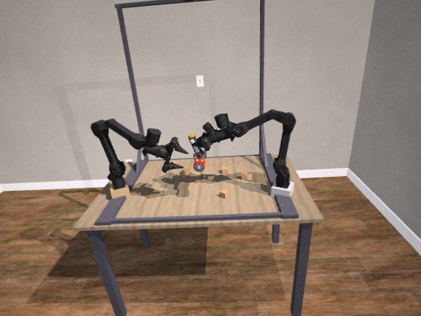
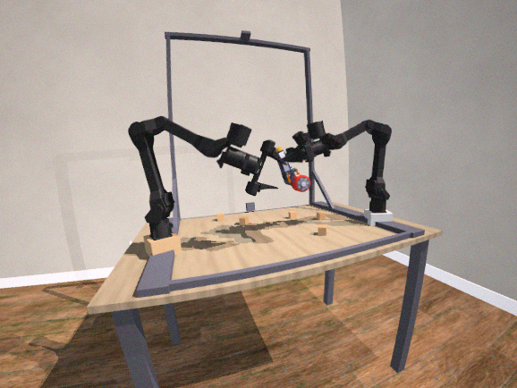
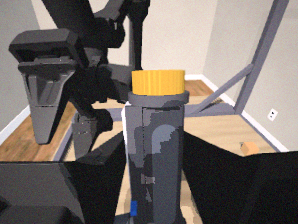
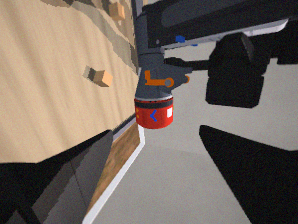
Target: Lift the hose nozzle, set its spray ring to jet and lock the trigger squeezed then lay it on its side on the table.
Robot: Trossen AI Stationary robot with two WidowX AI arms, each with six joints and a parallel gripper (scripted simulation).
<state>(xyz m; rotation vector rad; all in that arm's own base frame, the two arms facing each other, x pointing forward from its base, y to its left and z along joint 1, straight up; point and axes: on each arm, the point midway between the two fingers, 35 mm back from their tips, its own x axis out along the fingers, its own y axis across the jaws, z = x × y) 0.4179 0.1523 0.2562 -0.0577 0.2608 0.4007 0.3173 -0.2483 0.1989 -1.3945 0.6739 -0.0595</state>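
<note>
My right hand is 10 cm to the right of the red spray ring and 4 cm above it.
</note>
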